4 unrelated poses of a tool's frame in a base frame.
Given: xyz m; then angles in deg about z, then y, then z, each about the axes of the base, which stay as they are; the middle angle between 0 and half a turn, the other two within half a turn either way.
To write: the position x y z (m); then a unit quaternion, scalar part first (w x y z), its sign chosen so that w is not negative. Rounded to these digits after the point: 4 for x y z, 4 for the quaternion.
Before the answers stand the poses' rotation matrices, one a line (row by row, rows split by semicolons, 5 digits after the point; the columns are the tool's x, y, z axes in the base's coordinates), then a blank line. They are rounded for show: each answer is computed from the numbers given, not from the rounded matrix.
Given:
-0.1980, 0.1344, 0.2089, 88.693, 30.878, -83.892
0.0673, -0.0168, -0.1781, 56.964, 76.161, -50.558
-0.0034, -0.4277, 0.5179, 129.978, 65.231, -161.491
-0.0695, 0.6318, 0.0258, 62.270, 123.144, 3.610
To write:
0.99615 -0.06862 0.05461; 0.08691 0.85559 -0.51030; -0.01171 0.51308 0.85826
0.73026 0.29362 0.61686; 0.43188 0.50120 -0.74985; -0.52934 0.81399 0.23919
0.49852 0.10048 -0.86104; -0.64120 0.71118 -0.28825; 0.58339 0.69580 0.41896
-0.30963 0.45369 0.83564; 0.86738 0.49485 0.05272; -0.38960 0.74114 -0.54675

-0.1980, 0.1344, 0.2089, 0.9631, 0.2657, 0.0172, 0.0404
0.0673, -0.0168, -0.1781, 0.7859, 0.4975, 0.3646, 0.0440
-0.0034, -0.4277, 0.5179, 0.8107, 0.3035, -0.4454, -0.2287
-0.0695, 0.6318, 0.0258, 0.3995, 0.4308, 0.7667, 0.2589

